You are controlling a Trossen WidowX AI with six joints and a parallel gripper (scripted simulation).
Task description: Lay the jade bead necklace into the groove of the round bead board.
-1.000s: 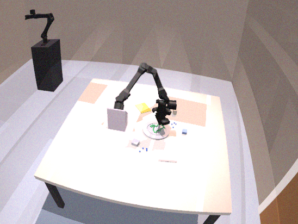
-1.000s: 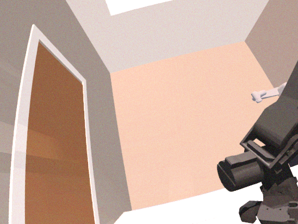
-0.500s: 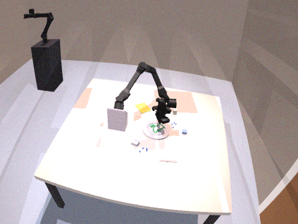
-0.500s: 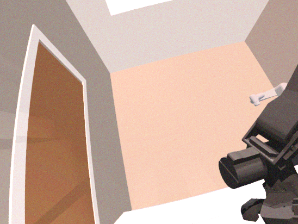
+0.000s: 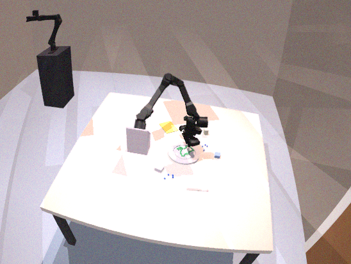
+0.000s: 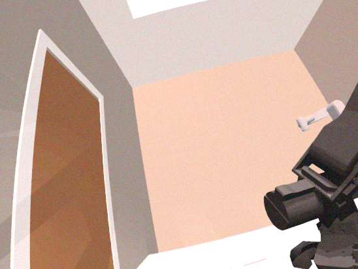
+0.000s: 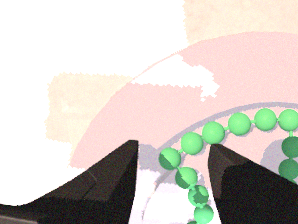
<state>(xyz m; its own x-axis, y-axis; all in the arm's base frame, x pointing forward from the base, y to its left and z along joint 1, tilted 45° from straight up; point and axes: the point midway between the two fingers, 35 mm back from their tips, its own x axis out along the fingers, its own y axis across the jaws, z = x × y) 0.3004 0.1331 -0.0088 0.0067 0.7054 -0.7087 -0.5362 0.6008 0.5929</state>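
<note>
Now: gripper tip 7 cm to the left of the round white bead board, 2 cm past it and 1 cm above it. From my gripper tip the other things lie so: yellow sheet (18 cm to the left, 16 cm behind, 1 cm below); blue block (20 cm ahead, 4 cm to the right, 1 cm below); cream block (18 cm to the left, 11 cm ahead).
</note>
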